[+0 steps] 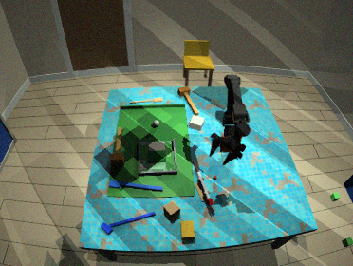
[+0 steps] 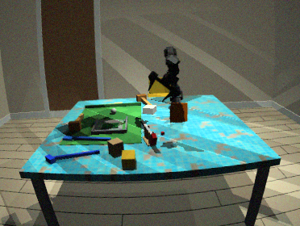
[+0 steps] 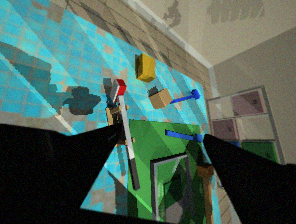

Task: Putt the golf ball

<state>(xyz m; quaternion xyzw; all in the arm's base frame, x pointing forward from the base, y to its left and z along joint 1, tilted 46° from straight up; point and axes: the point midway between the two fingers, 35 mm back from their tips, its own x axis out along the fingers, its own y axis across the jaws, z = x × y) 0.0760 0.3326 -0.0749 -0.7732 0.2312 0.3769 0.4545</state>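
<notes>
My gripper tip is 40 mm short of the red putter, 20 mm to the right of it and 190 mm above it. The rest, counted from my gripper tip: brown cube 190 mm ahead, 170 mm to the left, 210 mm below; then small red cube 30 mm behind, 60 mm to the right, 230 mm below; then yellow cube 110 mm ahead, 280 mm to the left, 220 mm below.
</notes>
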